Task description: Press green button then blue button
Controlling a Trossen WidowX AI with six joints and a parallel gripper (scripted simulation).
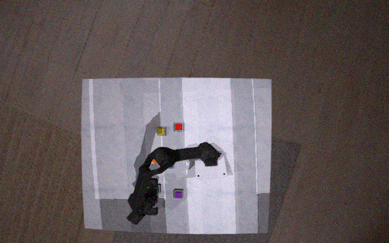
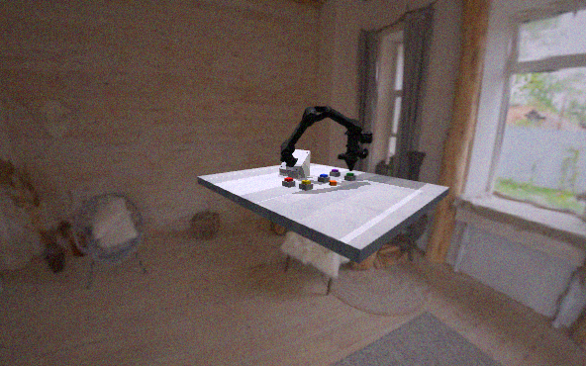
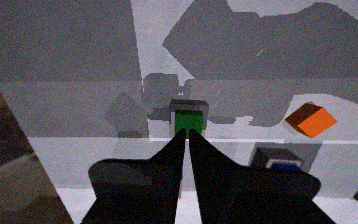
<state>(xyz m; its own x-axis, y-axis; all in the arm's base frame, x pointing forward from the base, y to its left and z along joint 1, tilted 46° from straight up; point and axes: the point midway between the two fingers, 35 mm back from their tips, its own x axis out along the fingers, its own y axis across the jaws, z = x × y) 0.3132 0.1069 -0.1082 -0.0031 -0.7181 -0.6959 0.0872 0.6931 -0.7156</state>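
Now: the green button 2 cm below my gripper tip. Round my gripper tip: blue button (9 cm behind, 14 cm to the right, 2 cm below); purple button (13 cm behind, 3 cm to the left, 2 cm below); orange block (1 cm behind, 17 cm to the right, 4 cm below).
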